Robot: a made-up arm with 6 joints.
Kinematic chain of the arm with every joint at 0, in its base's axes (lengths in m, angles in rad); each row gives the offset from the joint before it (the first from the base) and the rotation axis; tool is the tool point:
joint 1: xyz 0 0 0.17 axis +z
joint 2: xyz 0 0 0 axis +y
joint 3: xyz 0 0 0.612 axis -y
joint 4: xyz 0 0 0 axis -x
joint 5: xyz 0.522 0 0 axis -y
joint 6: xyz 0 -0.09 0 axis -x
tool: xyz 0 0 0
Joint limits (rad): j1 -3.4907..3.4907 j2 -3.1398..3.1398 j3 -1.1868..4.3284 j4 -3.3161..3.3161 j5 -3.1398..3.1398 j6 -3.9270..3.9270
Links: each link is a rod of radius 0.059 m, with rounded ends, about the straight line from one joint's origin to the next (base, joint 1, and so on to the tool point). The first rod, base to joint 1, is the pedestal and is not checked.
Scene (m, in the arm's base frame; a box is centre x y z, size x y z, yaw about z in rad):
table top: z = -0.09
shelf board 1: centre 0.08 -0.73 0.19 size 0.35 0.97 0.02 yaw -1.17
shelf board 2: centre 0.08 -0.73 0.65 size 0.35 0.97 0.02 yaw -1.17
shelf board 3: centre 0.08 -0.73 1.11 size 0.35 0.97 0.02 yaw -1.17
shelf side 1: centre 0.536 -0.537 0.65 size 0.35 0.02 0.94 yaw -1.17
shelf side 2: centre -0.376 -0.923 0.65 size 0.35 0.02 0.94 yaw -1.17
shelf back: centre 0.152 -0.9 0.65 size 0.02 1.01 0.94 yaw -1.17
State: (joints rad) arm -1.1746 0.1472 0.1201 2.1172 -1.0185 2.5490
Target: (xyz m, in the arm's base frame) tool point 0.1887 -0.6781 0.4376
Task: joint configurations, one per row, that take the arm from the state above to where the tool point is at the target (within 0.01 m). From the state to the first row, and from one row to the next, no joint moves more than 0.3 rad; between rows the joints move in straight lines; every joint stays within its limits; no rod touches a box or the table.
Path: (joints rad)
1: -1.1787 -0.0365 -0.0545 2.1315 -1.0185 2.5490
2: -1.1828 -0.2203 -0.2292 2.1458 -1.0185 2.5490
3: -1.3038 -0.1627 -0.4532 2.1446 -1.0185 2.5490
4: -1.4247 -0.1052 -0.6773 2.1434 -1.0185 2.5490
5: -1.5456 -0.0476 -0.9013 2.1422 -1.0185 2.5490
6: -1.4862 0.1142 -0.6949 2.1382 -1.0185 2.5490
7: -1.4267 0.2759 -0.4884 2.1343 -1.0185 2.5490
8: -1.3673 0.4377 -0.2819 2.1303 -1.0185 2.5490

